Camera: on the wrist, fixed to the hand. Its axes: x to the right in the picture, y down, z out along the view.
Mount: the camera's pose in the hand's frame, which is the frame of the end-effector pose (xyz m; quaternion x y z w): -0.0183 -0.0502 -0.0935 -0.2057 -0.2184 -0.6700 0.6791
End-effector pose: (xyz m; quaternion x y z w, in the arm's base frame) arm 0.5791 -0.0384 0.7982 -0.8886 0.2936 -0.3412 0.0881
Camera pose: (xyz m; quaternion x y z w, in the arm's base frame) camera 0.5299 0.0171 0.8762 0.8928 0.3450 0.0363 0.2874
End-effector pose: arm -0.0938 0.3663 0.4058 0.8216 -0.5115 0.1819 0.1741
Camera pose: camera -0.0672 0.4456 0.4737 0.9045 0.1277 -0.2778 0.2974
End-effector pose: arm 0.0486 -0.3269 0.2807 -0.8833 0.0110 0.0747 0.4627
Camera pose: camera 0.0463 -0.3757 0.3767 -0.6860 -0.7007 -0.0641 0.1850
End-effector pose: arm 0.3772 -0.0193 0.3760 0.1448 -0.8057 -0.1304 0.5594
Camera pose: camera 0.4755 -0.0632 0.3733 0.4946 -0.5454 -0.6607 0.1463
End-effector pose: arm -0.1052 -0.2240 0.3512 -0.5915 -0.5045 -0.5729 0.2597
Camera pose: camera -0.1859 -0.2944 0.3399 0.2422 0.6777 0.5376 0.4393
